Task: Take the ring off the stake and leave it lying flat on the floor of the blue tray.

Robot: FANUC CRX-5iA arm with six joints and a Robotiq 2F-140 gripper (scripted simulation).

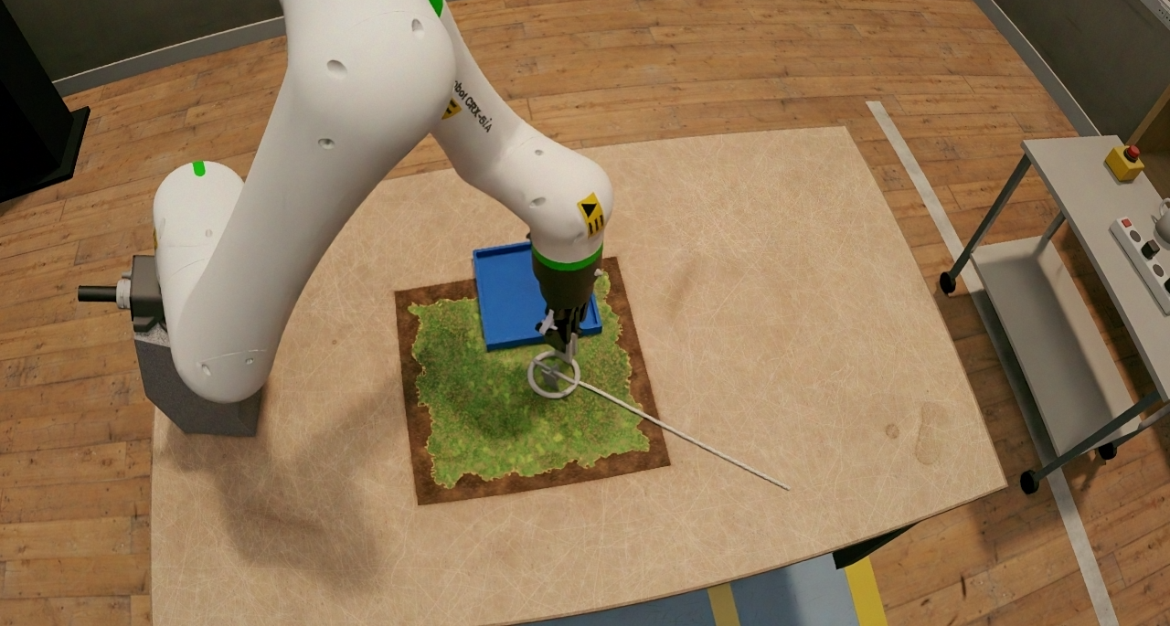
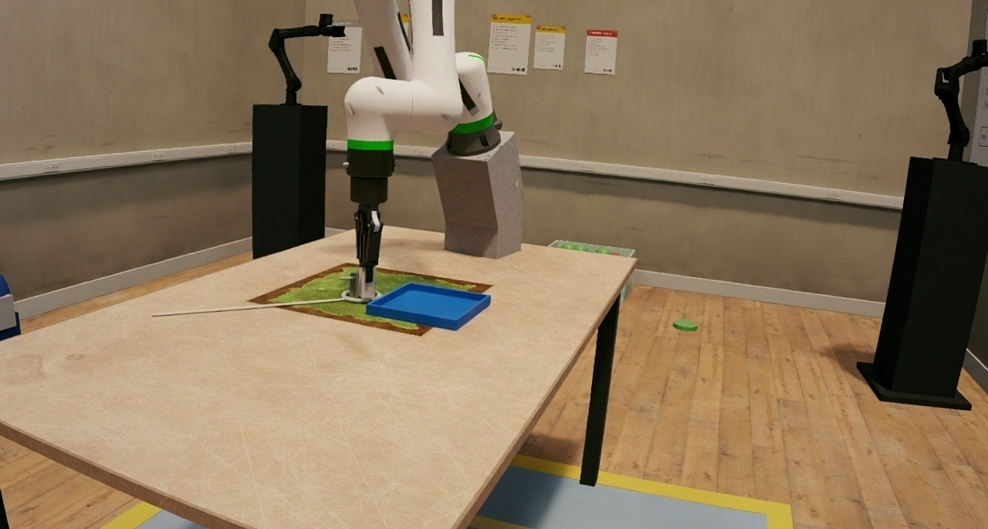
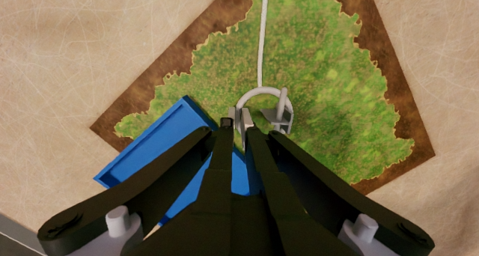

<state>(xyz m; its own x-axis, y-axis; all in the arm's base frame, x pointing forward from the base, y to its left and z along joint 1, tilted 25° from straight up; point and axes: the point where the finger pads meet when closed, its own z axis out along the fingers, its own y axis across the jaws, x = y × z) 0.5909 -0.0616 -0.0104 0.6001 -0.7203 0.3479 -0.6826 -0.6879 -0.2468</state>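
The white ring lies 40 mm below my hand, 30 mm to the right of it and 30 mm behind it. The rest, counted from my hand: grey T-topped stake: 40 mm to the right, 30 mm behind, 20 mm below; then mat: 80 mm behind, 60 mm below, 10 mm to the right; then blue tray: 130 mm to the left, 40 mm below, 20 mm behind.
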